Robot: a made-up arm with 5 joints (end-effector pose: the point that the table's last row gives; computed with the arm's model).
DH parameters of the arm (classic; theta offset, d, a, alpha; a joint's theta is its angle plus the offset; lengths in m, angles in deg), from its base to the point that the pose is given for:
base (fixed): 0 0.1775 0.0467 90
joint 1: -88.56 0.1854 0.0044 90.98
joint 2: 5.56 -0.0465 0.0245 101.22
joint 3: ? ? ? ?
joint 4: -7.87 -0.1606 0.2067 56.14
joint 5: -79.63 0.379 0.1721 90
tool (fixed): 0 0.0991 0 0
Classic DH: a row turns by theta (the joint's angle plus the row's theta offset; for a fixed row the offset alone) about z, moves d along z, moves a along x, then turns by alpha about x.
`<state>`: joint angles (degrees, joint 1 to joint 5).
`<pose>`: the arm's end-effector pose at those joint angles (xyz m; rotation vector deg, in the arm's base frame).
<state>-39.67 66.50 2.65 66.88 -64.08</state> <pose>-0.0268 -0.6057 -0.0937 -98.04 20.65 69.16</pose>
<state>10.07 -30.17 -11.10 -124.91 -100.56</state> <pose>-0.0982 -0.2483 0.0797 -91.60 75.63 76.23</pose>
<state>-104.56 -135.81 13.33 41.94 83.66</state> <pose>0.5224 0.3321 0.0554 -127.04 -96.47 -25.26</pose>
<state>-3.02 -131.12 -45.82 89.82 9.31</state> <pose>0.5663 0.2644 0.1466 56.83 47.31 -5.01</pose>
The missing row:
joint 3: -4.7 -0.0361 0.1681 -67.61
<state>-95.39 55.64 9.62 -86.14 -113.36</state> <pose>-0.0027 -0.0867 0.2442 15.92 -49.04 -23.15</pose>
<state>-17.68 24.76 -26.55 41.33 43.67</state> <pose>0.4305 -0.4335 -0.3776 -59.71 49.63 -26.86</pose>
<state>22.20 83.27 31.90 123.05 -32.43</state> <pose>-0.2626 -0.6333 0.2390 -132.40 96.42 -48.51</pose>
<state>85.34 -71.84 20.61 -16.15 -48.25</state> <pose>-0.1142 0.0033 0.4078 95.78 -91.99 40.84</pose>
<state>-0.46 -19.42 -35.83 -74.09 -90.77</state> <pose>-0.0172 -0.1047 0.1950 87.09 -149.24 -41.62</pose>
